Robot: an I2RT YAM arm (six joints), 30 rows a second.
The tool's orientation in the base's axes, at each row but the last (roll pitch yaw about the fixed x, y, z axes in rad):
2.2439 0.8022 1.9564
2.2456 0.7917 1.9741
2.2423 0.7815 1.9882
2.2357 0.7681 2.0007
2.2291 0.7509 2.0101
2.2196 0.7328 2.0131
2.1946 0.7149 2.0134
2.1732 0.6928 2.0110
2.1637 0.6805 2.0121
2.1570 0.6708 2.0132
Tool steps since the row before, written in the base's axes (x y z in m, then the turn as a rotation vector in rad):
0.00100 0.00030 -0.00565 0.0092 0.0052 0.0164
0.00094 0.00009 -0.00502 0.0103 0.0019 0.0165
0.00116 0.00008 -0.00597 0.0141 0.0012 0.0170
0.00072 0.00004 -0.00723 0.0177 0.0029 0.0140
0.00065 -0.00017 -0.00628 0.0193 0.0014 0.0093
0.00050 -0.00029 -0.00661 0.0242 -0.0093 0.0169
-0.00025 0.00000 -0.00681 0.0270 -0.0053 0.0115
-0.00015 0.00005 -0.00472 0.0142 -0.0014 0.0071
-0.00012 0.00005 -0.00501 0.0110 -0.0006 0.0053
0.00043 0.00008 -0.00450 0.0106 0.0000 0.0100
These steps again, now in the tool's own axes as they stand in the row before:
0.00399 -0.00248 0.00331 -0.0108 0.0162 0.0005
0.00337 -0.00235 0.00303 -0.0134 0.0142 0.0018
0.00392 -0.00286 0.00367 -0.0153 0.0152 0.0050
0.00483 -0.00382 0.00385 -0.0131 0.0160 0.0094
0.00397 -0.00355 0.00340 -0.0114 0.0127 0.0130
0.00407 -0.00397 0.00342 -0.0253 0.0108 0.0142
0.00455 -0.00425 0.00278 -0.0199 0.0113 0.0191
0.00310 -0.00300 0.00192 -0.0102 0.0076 0.0096
0.00323 -0.00323 0.00207 -0.0074 0.0061 0.0076
0.00271 -0.00276 0.00234 -0.0098 0.0095 0.0052

